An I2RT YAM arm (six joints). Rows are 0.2 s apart.
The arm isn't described. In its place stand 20 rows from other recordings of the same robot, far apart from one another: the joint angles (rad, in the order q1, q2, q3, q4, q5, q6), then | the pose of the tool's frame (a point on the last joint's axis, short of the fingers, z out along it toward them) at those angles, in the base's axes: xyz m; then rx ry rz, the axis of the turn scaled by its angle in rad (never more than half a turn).
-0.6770 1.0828 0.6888 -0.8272 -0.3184 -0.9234 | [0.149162 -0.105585 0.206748 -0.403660 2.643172 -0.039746]
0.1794 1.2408 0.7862 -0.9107 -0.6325 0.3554 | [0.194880 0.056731 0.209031 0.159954 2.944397 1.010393]
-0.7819 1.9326 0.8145 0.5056 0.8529 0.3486 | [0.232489 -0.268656 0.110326 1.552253 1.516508 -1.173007]
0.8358 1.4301 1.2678 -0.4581 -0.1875 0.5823 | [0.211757 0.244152 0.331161 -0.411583 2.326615 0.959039]
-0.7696 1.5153 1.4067 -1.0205 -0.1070 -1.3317 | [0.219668 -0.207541 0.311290 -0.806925 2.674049 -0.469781]
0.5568 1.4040 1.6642 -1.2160 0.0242 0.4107 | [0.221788 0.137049 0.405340 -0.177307 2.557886 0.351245]
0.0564 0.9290 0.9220 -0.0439 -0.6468 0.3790 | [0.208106 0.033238 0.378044 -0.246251 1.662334 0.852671]
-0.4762 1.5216 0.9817 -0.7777 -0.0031 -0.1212 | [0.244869 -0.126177 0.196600 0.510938 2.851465 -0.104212]
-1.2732 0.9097 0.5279 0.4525 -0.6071 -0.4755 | [0.081170 -0.195390 0.293570 0.118253 1.583830 -0.937042]
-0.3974 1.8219 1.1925 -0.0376 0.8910 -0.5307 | [0.353219 -0.178283 0.213881 0.377986 2.325744 -1.478861]
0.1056 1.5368 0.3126 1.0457 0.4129 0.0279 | [0.255680 0.012736 0.148372 0.233373 1.725628 -0.262820]
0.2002 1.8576 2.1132 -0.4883 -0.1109 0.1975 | [0.413753 0.087979 0.461486 -0.082191 1.816673 0.382634]
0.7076 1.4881 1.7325 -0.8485 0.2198 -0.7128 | [0.241298 0.196184 0.432331 -1.316308 1.723107 -0.241819]
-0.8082 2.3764 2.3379 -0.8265 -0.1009 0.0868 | [0.367688 -0.379659 0.263615 1.014789 2.219106 -0.201876]
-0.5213 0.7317 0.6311 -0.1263 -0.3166 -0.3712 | [0.160246 -0.079246 0.300723 -0.092227 1.797873 -0.355918]
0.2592 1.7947 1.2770 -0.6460 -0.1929 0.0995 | [0.350420 0.099980 0.201767 -0.274380 2.739686 0.363428]
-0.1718 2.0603 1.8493 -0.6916 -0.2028 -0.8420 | [0.458114 -0.072210 0.268399 -0.889690 2.291081 -0.195411]
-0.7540 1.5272 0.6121 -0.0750 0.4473 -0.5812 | [0.181639 -0.191700 0.130935 0.428404 2.755140 -1.011490]
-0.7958 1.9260 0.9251 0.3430 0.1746 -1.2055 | [0.262044 -0.276391 0.120431 -0.409671 2.508250 -1.169536]
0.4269 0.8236 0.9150 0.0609 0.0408 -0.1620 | [0.171174 0.076268 0.405905 -0.380038 1.369549 0.189911]
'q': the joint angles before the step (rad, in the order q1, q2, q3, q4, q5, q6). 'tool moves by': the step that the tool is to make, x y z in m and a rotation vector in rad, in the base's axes. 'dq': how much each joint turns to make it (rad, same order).
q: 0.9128 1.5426 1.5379 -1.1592 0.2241 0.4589
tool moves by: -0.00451 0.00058 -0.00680 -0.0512 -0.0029 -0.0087
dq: 0.0179 0.0027 -0.0194 -0.0200 0.0408 0.0125
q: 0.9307 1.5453 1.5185 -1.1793 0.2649 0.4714
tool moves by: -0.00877 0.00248 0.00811 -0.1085 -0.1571 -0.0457
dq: 0.0528 -0.0023 0.0215 -0.0316 0.2134 0.0264
